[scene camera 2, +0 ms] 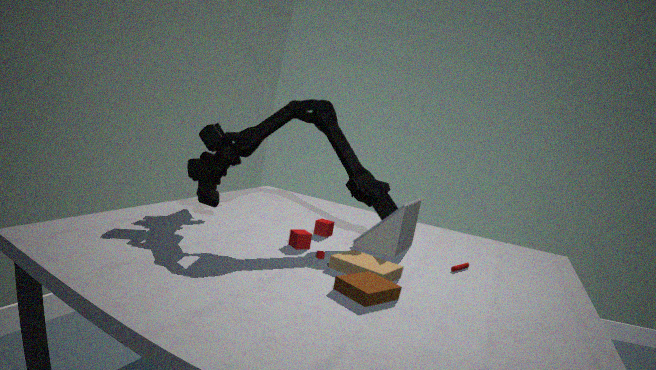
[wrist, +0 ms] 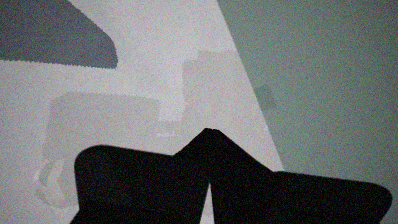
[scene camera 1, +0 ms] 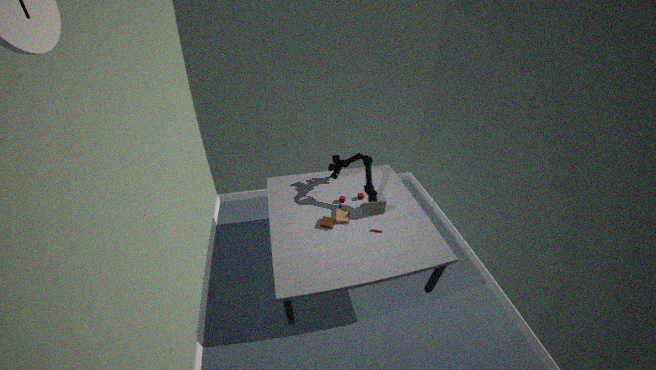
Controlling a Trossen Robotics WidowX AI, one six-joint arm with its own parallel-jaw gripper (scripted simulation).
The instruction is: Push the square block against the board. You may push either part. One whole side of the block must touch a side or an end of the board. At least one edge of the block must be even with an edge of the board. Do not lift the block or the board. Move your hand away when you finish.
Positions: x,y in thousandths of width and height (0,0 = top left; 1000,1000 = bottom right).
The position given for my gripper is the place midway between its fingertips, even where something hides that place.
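There's a tan board (scene camera 2: 533,709) here, and a brown square block (scene camera 2: 557,780) too. In the wrist view the tan board is out of frame, and in the wrist view the brown square block is out of frame as well. My gripper (scene camera 2: 301,526) is shut and holds nothing, and you'd also see my gripper (wrist: 529,605) from the wrist.
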